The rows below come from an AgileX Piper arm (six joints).
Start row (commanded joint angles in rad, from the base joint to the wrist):
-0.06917 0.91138 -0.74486 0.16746 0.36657 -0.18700
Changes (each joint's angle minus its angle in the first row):
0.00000 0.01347 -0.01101 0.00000 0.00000 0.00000
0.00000 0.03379 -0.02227 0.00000 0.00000 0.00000
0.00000 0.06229 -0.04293 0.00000 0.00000 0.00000
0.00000 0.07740 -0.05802 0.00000 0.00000 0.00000
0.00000 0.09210 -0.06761 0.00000 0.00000 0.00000
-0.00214 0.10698 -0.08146 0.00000 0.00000 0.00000
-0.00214 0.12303 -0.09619 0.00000 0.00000 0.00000
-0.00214 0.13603 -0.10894 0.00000 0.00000 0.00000
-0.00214 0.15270 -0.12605 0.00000 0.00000 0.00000
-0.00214 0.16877 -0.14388 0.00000 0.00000 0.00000
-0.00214 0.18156 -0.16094 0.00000 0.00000 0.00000
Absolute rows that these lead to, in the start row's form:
-0.06917 0.92485 -0.75587 0.16746 0.36657 -0.18700
-0.06917 0.94517 -0.76713 0.16746 0.36657 -0.18700
-0.06917 0.97367 -0.78779 0.16746 0.36657 -0.18700
-0.06917 0.98878 -0.80288 0.16746 0.36657 -0.18700
-0.06917 1.00348 -0.81247 0.16746 0.36657 -0.18700
-0.07131 1.01836 -0.82632 0.16746 0.36657 -0.18700
-0.07131 1.03441 -0.84105 0.16746 0.36657 -0.18700
-0.07131 1.04741 -0.85380 0.16746 0.36657 -0.18700
-0.07131 1.06408 -0.87091 0.16746 0.36657 -0.18700
-0.07131 1.08015 -0.88874 0.16746 0.36657 -0.18700
-0.07131 1.09294 -0.90580 0.16746 0.36657 -0.18700

